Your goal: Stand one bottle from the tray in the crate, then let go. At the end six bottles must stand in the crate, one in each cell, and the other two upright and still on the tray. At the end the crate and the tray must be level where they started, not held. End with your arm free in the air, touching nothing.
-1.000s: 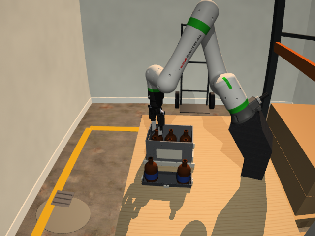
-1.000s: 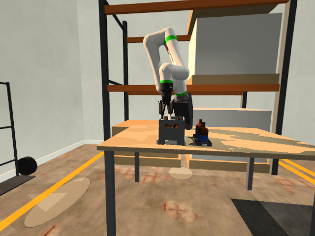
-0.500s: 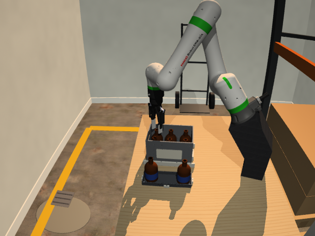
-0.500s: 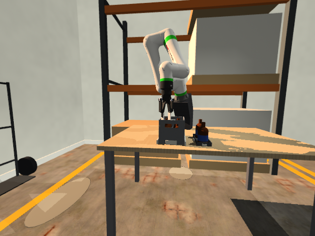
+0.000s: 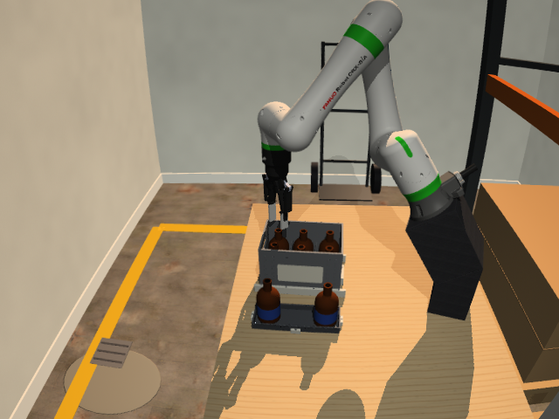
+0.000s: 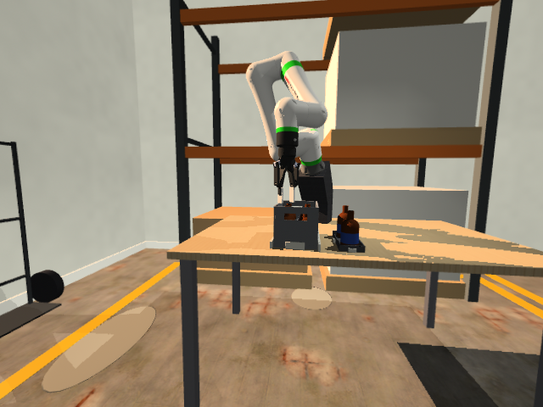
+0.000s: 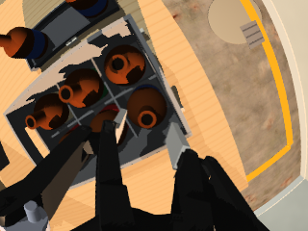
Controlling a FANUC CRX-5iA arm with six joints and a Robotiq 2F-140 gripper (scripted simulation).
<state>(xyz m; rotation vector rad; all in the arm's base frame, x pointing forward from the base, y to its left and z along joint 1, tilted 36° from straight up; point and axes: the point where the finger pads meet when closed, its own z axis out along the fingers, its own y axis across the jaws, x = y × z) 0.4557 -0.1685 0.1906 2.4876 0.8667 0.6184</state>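
My hand is 130 mm above the glass bottle. Round my hand: tray (280 mm to the left, 210 mm below, 30 mm behind); grey crate (130 mm below, 80 mm behind, 60 mm to the left).
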